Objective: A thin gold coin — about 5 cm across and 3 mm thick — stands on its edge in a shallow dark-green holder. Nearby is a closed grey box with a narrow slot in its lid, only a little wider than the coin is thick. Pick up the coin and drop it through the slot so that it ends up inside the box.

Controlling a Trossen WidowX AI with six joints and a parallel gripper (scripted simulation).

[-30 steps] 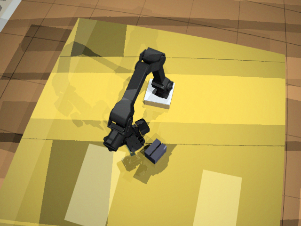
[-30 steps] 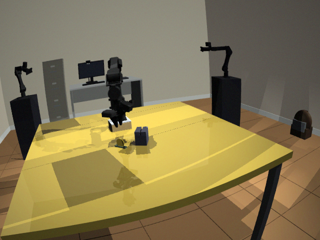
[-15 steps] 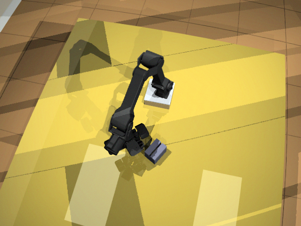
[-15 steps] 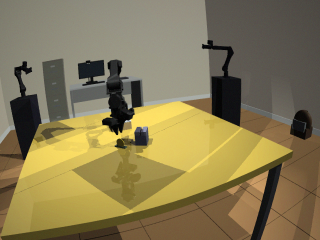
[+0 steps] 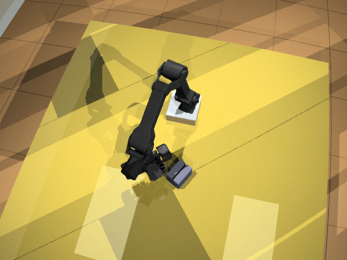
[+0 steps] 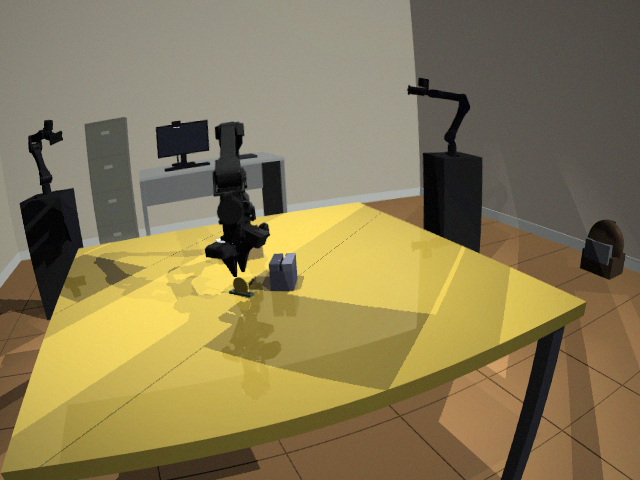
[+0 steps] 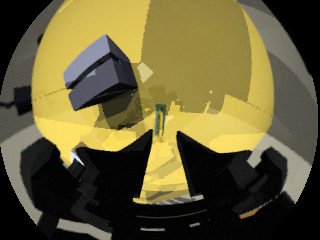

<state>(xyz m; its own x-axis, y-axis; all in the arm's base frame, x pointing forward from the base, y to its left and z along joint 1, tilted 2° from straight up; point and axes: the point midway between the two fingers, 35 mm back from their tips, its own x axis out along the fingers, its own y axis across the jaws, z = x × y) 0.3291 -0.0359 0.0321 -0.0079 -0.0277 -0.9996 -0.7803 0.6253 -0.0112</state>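
Now: the gold coin 30 mm below my gripper tip and 10 mm behind it.
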